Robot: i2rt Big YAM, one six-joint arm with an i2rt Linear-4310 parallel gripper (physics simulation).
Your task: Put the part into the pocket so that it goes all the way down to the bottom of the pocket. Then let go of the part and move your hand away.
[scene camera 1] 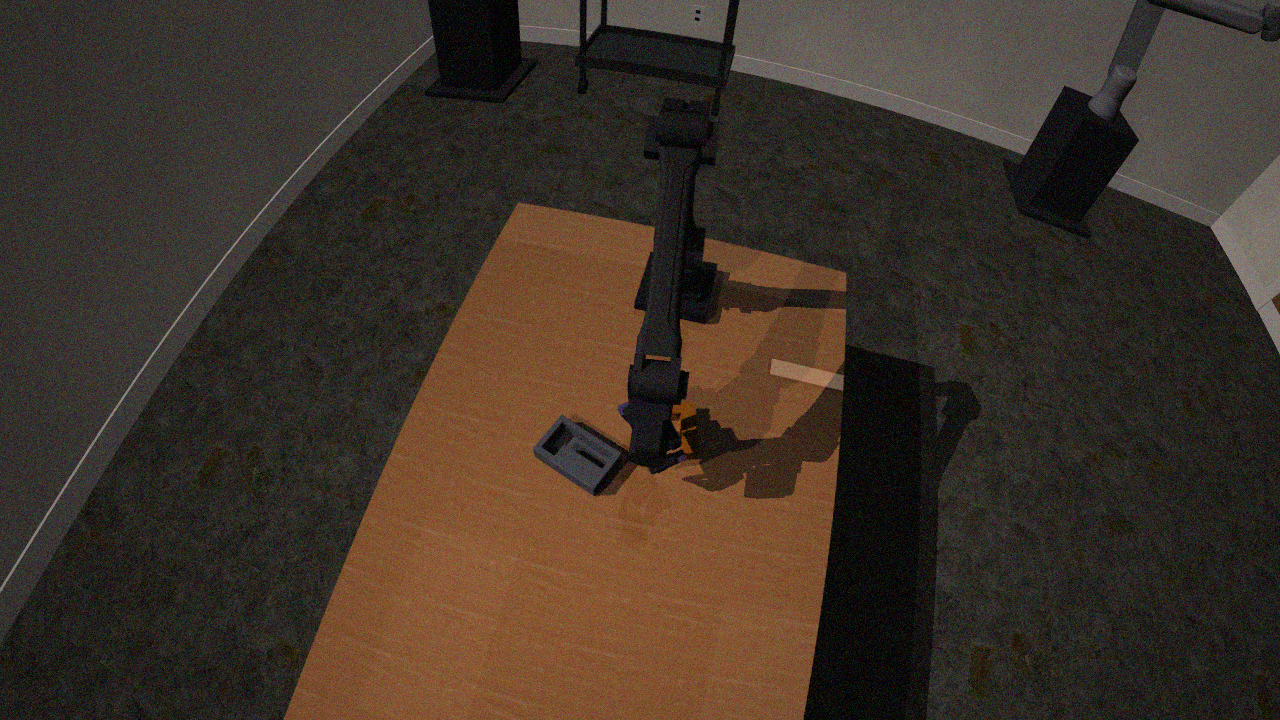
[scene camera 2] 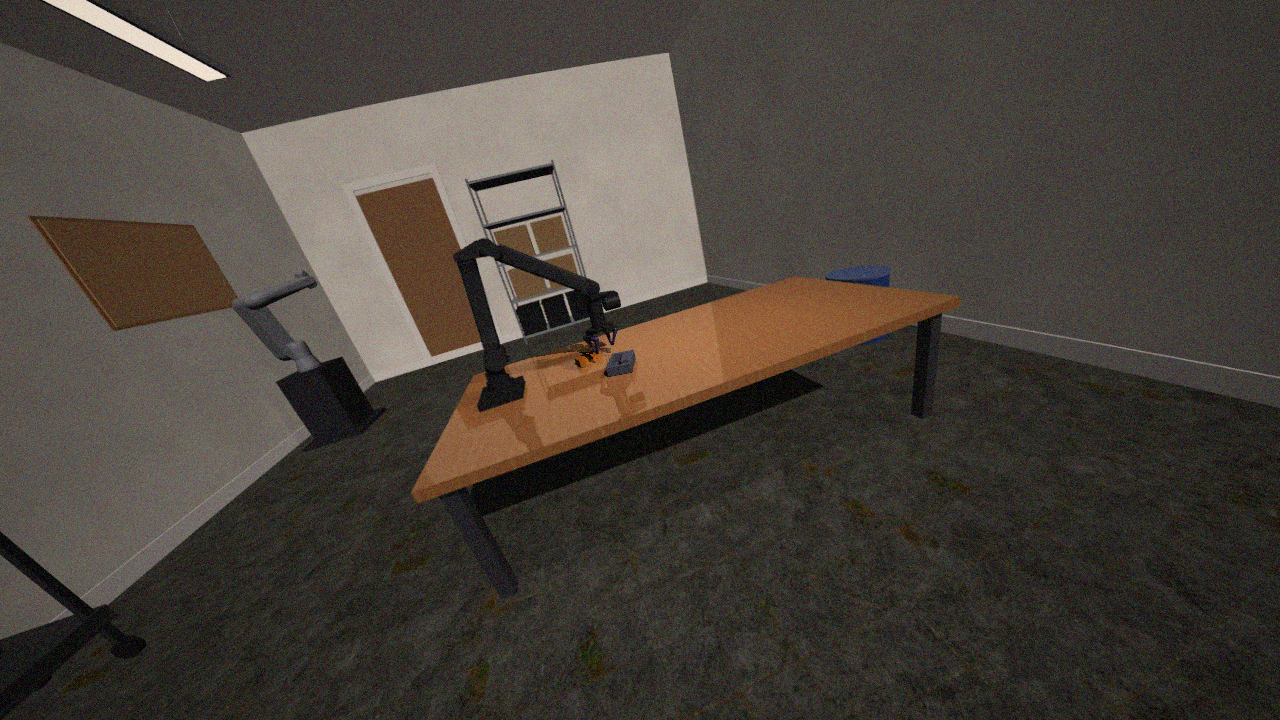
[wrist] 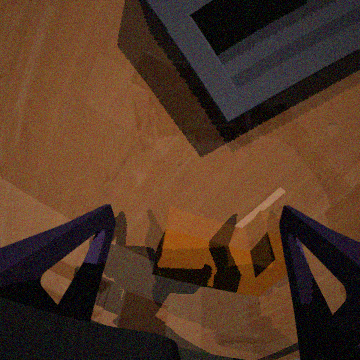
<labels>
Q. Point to a pocket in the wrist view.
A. At 241,61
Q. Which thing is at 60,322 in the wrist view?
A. My gripper.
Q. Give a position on an orange L-shaped part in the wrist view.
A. At 179,256
</labels>
